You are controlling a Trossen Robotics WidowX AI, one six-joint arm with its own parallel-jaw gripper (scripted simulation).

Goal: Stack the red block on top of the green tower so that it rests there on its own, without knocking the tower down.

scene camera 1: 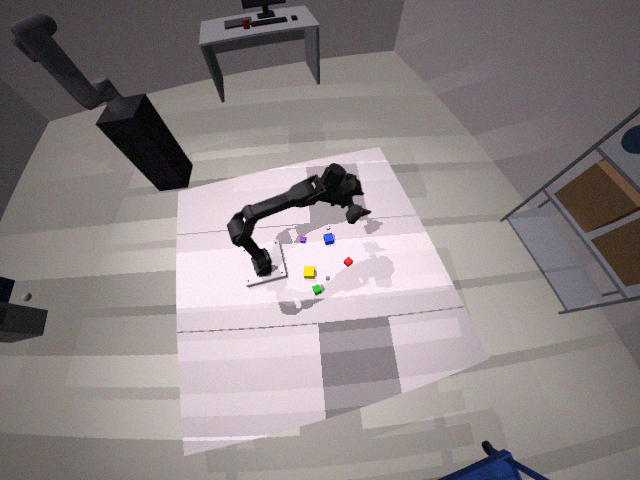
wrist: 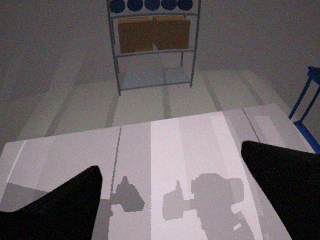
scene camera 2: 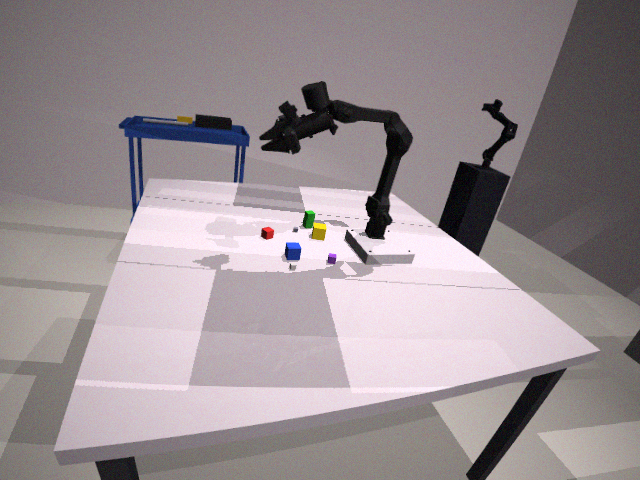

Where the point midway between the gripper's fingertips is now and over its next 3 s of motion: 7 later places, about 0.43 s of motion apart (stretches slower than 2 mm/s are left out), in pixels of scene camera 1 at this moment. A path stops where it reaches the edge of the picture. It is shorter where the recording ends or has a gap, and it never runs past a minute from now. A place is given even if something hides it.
My gripper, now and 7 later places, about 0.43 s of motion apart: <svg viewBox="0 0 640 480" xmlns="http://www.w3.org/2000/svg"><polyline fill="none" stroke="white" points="367,203 363,234 351,254 350,257 349,259 349,261 348,262 348,262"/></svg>
